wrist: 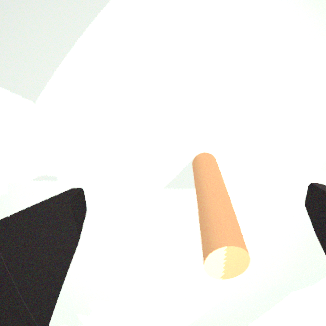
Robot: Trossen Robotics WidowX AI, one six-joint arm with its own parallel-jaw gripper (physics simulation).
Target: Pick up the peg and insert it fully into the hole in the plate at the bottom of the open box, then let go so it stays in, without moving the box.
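Places are measured from the arm's base along level axes (x ahead, y left, z up), in centimetres.
Pixels of known places: gripper, fingertip midpoint: (199,198).
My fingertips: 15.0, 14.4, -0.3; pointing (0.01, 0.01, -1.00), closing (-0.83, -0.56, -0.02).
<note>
Behind a point stands the place of what it marks, as x, y, z.
The orange peg (217,205) @(14.6, 14.0, 0.4) stands on the white surface, seen from above at a slant, with its pale yellow top end toward the lower part of the wrist view. My gripper (199,198) @(15.0, 14.4, -0.3) is wide open, one black fingertip at the left and one at the right edge. The peg shows between the two fingertips, nearer the middle of the gap, with space on both sides and no finger touching it. The box, the plate and its hole do not show in the wrist view.
The surface (135,125) @(18.4, 14.8, -5.3) around the peg is very bright white, so its edges are hard to make out. A pale grey area (45,40) @(25.3, 13.2, -5.4) shows at the upper left, and a faint shadow lies beside the peg's far end.
</note>
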